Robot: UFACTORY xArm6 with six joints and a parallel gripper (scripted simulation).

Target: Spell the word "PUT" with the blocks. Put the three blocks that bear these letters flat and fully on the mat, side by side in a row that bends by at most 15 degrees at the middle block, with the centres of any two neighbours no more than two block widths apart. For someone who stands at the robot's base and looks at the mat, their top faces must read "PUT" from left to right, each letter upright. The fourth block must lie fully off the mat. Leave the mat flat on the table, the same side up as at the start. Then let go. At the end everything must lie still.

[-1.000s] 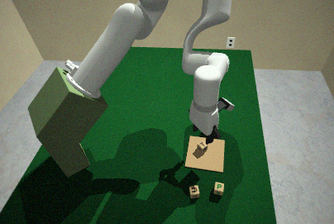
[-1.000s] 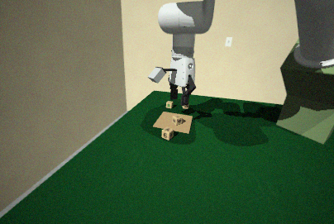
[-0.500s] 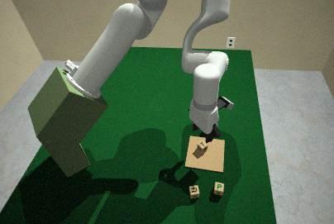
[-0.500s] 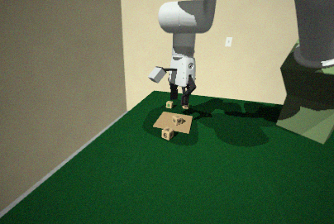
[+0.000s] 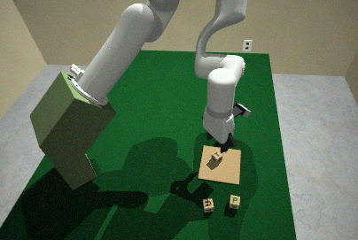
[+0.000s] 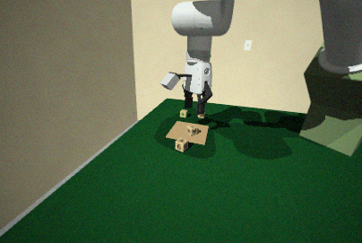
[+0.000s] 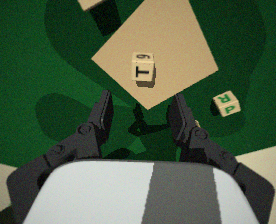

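The mat lies 2 cm ahead of my hand, 1 cm to the right of it and 11 cm below it. Round my hand: P block (11 cm ahead, 13 cm to the right, 10 cm below).
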